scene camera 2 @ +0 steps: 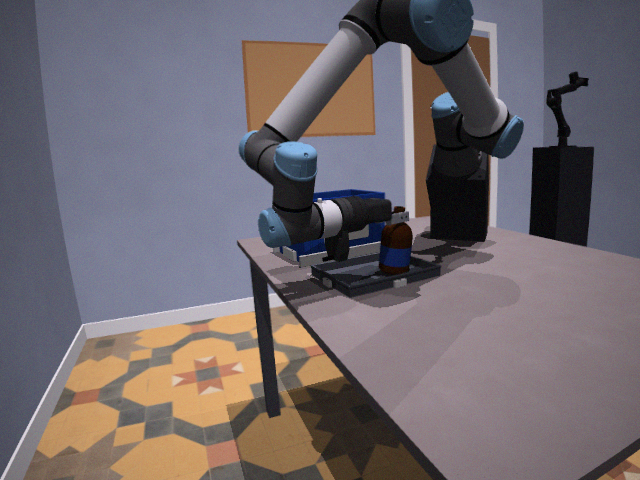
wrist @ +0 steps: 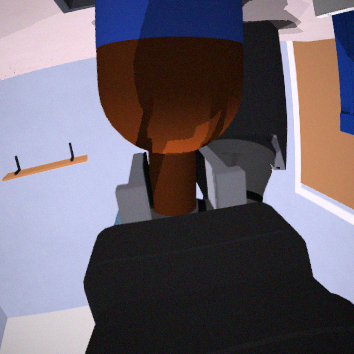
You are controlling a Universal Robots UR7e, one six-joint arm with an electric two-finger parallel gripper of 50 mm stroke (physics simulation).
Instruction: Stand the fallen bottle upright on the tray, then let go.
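Frame: origin at the arm's base, x up, y back, z right, level; millimetres.
Where they show: gripper, fingertip midpoint: (scene camera 2: 403,215) (wrist: 170,164); arm's base, origin of the base link: (scene camera 2: 457,160) (wrist: 237,154).
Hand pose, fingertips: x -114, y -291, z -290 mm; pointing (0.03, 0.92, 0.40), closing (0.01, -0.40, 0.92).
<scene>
Each offset is from my fingertips to the top centre of the thing. Level surfaces: height alone.
The brown bottle @(dx +22, dy -16, dz +0 mm) (scene camera 2: 396,239) (wrist: 170,95) with a blue label stands upright, neck up, in the scene view. Its base is inside the rim of the dark tray @(dx -120, dy -66, dz +19 mm) (scene camera 2: 353,290), over the tray's right part; whether it rests on the tray floor I cannot tell for certain. My gripper (scene camera 2: 398,217) (wrist: 170,164) reaches in level from the left and is shut on the bottle's neck, with one finger on each side in the wrist view. In the wrist view the bottle's base is cut off at the top edge.
A blue crate @(dx +30, dy -126, dz +294 mm) (scene camera 2: 373,233) (wrist: 346,75) stands behind the tray, with a pale strip (scene camera 2: 338,253) along its front. The table @(dx -146 mm) (scene camera 2: 516,330) carries the black robot base (scene camera 2: 457,206) behind and to the right. The table's left edge runs close to the tray.
</scene>
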